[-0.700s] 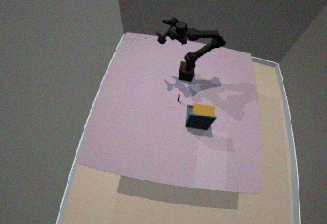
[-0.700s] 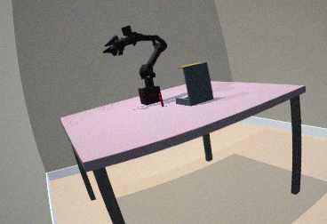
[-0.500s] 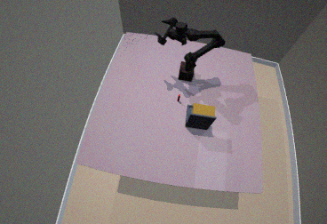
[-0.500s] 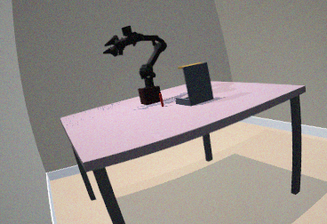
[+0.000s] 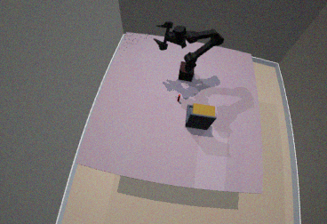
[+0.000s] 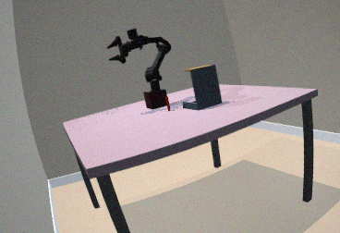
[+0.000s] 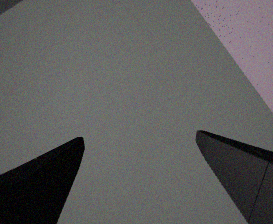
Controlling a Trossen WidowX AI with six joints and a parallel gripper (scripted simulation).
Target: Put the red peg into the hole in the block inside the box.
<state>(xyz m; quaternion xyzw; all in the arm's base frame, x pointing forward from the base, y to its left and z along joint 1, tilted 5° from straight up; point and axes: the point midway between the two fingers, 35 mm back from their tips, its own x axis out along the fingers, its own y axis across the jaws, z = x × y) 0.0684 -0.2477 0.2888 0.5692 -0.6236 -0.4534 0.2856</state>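
My gripper tip is 200 mm short of the red peg, 270 mm to the right of it and 370 mm above it. Also, from my gripper tip: yellow roof (310 mm ahead, 460 mm to the left, 190 mm below).
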